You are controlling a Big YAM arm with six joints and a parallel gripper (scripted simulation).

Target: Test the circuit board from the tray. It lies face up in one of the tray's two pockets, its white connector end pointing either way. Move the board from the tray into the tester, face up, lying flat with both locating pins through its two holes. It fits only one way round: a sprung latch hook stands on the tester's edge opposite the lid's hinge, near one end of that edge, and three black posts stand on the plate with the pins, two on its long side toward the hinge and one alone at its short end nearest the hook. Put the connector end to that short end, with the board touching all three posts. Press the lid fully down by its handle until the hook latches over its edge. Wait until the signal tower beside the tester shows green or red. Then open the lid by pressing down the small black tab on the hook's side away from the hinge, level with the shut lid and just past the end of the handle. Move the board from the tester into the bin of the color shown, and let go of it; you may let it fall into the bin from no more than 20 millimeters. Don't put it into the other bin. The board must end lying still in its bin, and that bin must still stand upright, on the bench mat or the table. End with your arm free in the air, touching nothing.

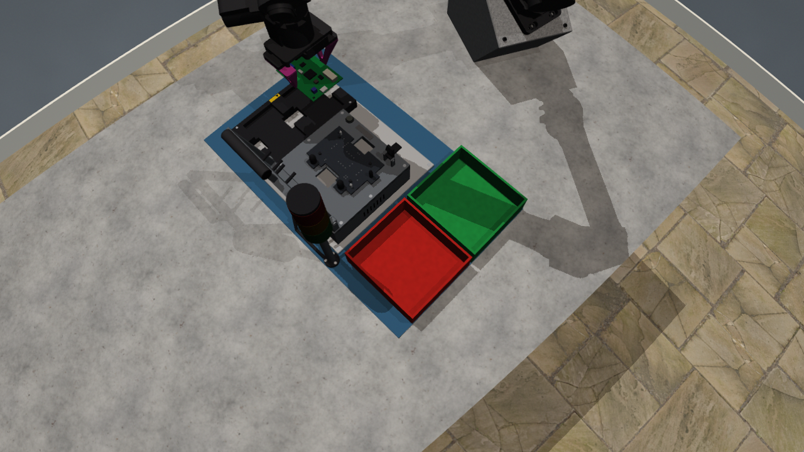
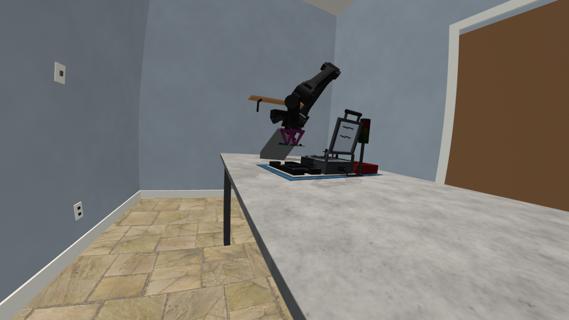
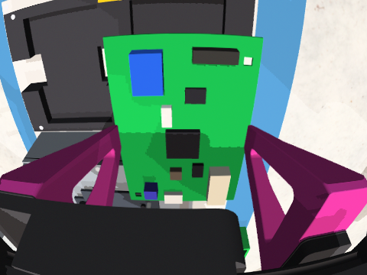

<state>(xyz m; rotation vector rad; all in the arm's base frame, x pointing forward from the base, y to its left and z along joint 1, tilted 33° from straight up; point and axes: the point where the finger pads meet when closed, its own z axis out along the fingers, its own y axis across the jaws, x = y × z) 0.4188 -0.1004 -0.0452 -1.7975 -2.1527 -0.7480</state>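
Now: hand 180 mm to the right of the tester plate, 50 mm above it and 30 mm short of it. From my hand the other things lie so: clear lid: 200 mm to the left, 150 mm ahead, 60 mm above; then green circuit board: right at my hand; then latch hook: 210 mm to the left, 50 mm behind, 30 mm below.
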